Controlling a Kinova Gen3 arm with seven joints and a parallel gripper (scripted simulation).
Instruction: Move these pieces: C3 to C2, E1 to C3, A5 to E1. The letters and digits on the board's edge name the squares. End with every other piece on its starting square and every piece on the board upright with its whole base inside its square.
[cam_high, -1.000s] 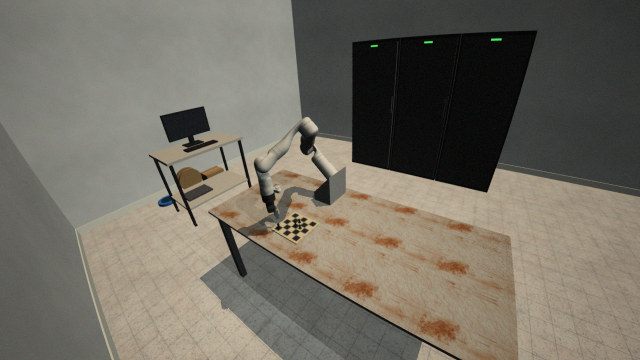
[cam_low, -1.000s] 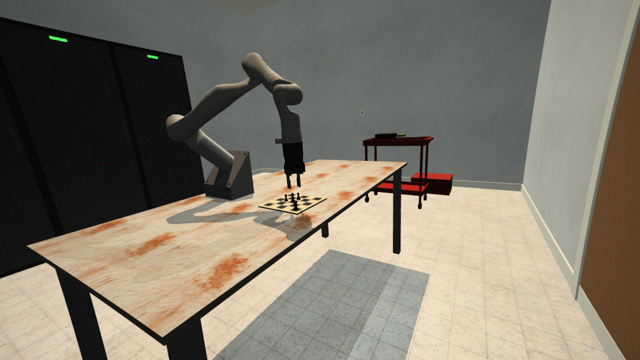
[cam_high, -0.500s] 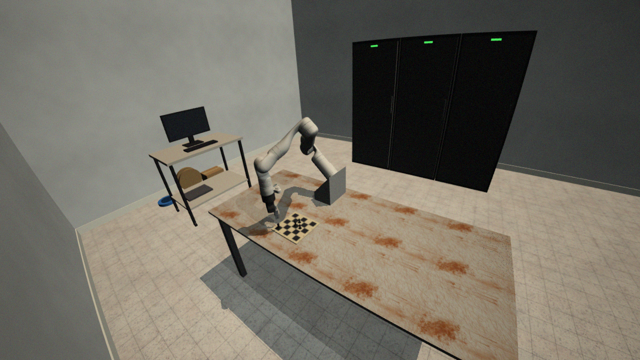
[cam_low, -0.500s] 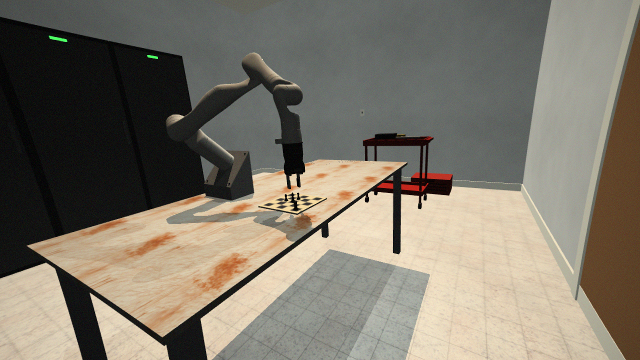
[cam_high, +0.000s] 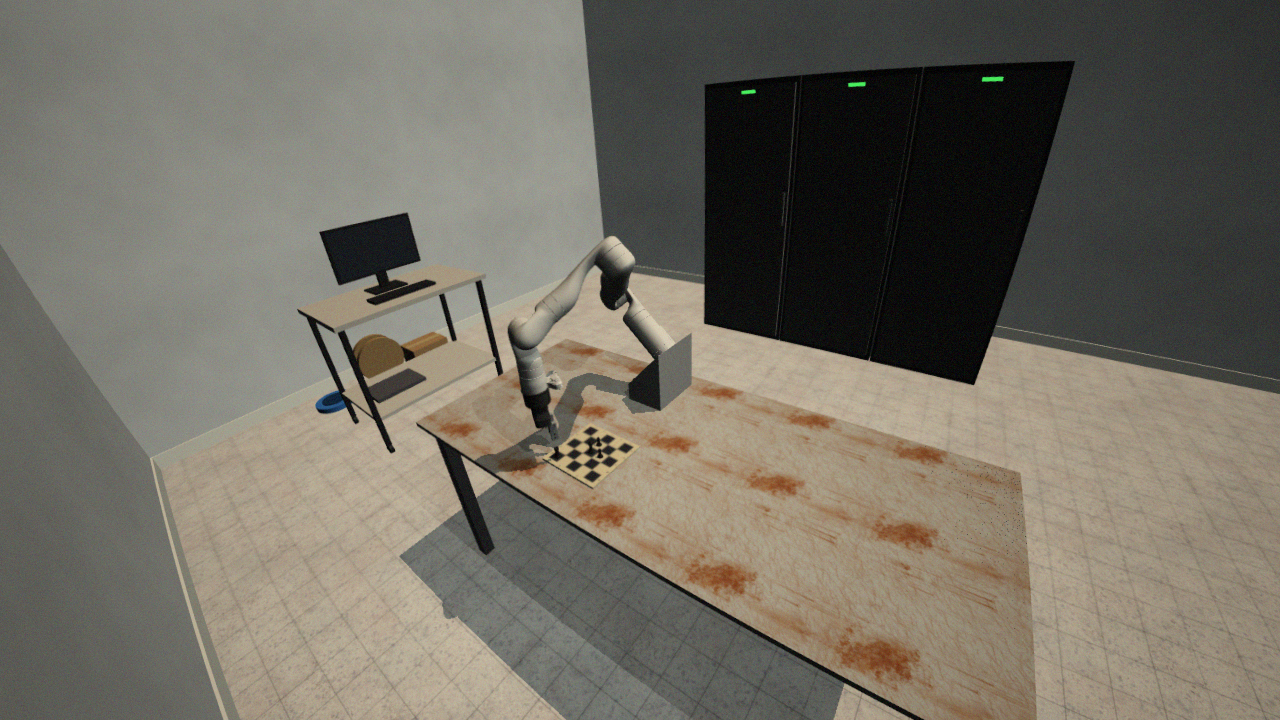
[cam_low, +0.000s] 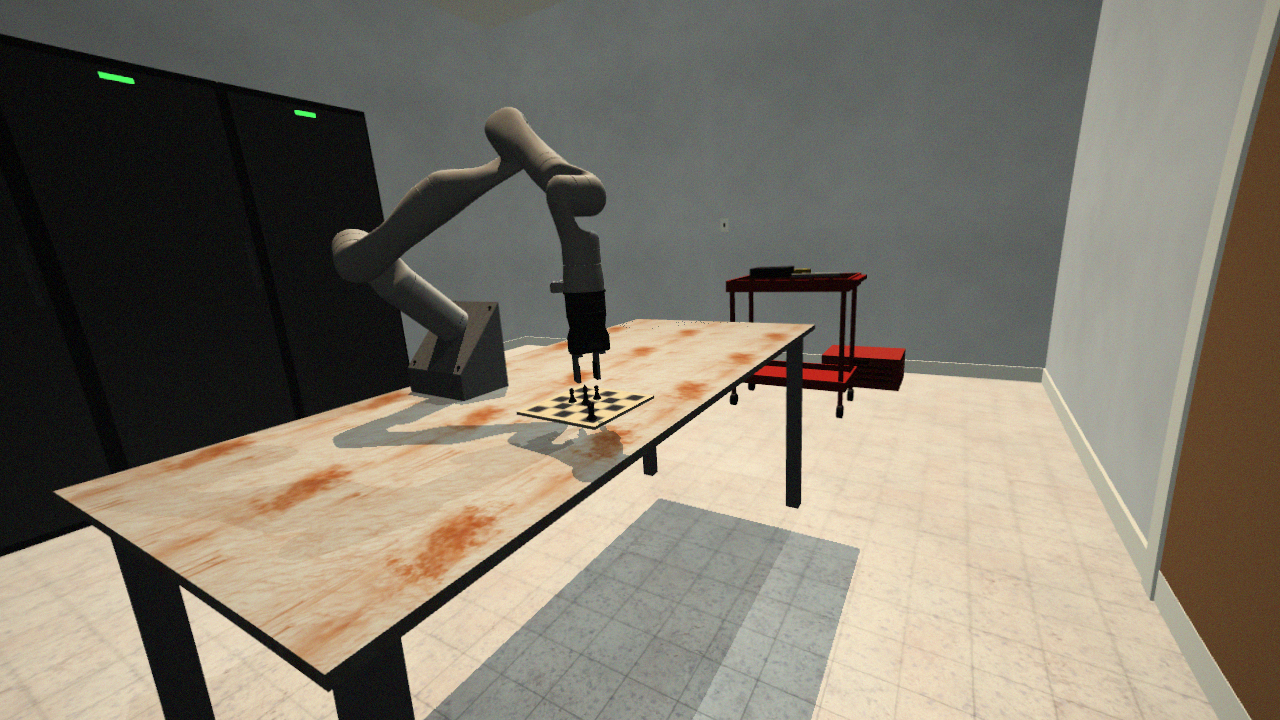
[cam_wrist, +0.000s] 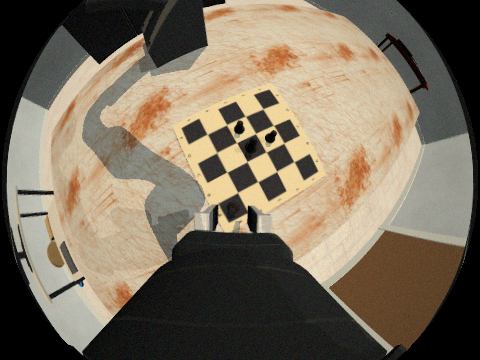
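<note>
The black piece lies 80 mm below my hand. From my hand the other things lie so: chessboard (70 mm behind, 80 mm to the left, 100 mm below).
</note>
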